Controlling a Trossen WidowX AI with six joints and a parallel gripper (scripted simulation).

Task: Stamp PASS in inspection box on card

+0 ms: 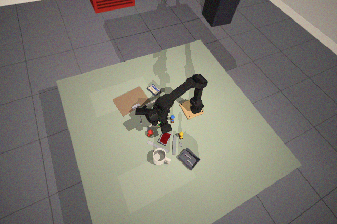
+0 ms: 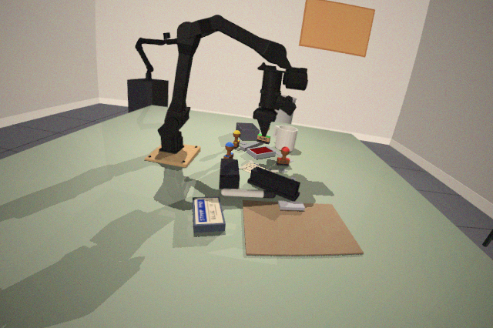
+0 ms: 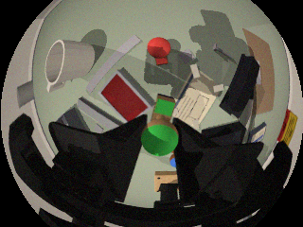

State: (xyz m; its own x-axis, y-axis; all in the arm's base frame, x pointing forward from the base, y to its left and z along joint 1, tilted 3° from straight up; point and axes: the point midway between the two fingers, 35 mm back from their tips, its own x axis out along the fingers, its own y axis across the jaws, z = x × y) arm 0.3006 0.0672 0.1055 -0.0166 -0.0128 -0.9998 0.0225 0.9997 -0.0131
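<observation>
The cream card lies 7 cm to the right of my gripper tip and 10 cm below it. Round my gripper tip: red ink pad: 1 cm behind, 7 cm to the left, 9 cm below; then red-knobbed stamp: 8 cm ahead, 1 cm to the left, 8 cm below; then green-knobbed stamp: 1 cm below.
</observation>
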